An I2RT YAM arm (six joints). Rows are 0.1 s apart.
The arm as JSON. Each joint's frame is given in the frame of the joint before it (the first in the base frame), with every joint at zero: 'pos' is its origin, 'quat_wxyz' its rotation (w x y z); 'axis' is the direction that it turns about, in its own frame. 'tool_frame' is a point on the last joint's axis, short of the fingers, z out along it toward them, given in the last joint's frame.
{
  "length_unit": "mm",
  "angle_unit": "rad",
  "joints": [
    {
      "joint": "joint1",
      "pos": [
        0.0,
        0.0,
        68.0
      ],
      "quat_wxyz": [
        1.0,
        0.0,
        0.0,
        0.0
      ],
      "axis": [
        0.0,
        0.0,
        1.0
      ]
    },
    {
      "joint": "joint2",
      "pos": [
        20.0,
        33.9,
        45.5
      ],
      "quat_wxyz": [
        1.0,
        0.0,
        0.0,
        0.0
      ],
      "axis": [
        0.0,
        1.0,
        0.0
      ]
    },
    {
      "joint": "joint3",
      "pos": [
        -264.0,
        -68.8,
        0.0
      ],
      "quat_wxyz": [
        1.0,
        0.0,
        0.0,
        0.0
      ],
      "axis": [
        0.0,
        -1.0,
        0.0
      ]
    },
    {
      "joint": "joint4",
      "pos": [
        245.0,
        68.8,
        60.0
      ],
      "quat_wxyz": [
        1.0,
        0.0,
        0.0,
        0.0
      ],
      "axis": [
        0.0,
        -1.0,
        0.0
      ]
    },
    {
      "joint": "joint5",
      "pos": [
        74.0,
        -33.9,
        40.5
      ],
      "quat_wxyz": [
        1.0,
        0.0,
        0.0,
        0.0
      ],
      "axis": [
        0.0,
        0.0,
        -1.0
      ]
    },
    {
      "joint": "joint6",
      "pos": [
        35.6,
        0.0,
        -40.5
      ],
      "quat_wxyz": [
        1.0,
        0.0,
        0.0,
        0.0
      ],
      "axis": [
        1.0,
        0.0,
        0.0
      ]
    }
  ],
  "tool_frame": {
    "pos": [
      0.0,
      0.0,
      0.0
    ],
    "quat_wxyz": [
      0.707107,
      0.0,
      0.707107,
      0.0
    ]
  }
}
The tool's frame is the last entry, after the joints.
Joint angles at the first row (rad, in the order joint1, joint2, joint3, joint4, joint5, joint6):
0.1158, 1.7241, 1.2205, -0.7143, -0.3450, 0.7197
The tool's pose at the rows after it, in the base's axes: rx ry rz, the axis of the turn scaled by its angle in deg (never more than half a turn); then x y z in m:
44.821 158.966 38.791 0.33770 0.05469 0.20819
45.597 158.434 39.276 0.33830 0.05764 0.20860
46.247 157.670 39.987 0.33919 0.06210 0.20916
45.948 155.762 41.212 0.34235 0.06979 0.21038
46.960 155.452 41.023 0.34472 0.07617 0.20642
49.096 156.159 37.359 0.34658 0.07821 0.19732
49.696 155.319 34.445 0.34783 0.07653 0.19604
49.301 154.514 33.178 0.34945 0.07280 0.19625
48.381 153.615 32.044 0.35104 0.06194 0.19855
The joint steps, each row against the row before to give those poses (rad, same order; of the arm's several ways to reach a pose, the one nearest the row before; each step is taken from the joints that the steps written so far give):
0.0095, 0.0000, 0.0000, 0.0088, -0.0004, 0.0190
0.0084, 0.0000, 0.0000, 0.0106, 0.0007, 0.0210
0.0126, 0.0000, -0.0004, 0.0172, 0.0012, 0.0256
0.0210, 0.0019, 0.0000, 0.0443, 0.0053, 0.0305
0.0179, 0.0149, 0.0004, 0.0217, 0.0126, 0.0294
0.0088, 0.0255, -0.0004, -0.0007, 0.0427, 0.0175
-0.0015, 0.0035, 0.0001, 0.0045, 0.0393, 0.0004
-0.0096, 0.0000, 0.0000, 0.0076, 0.0164, -0.0137
-0.0301, -0.0069, 0.0000, 0.0008, 0.0065, -0.0382

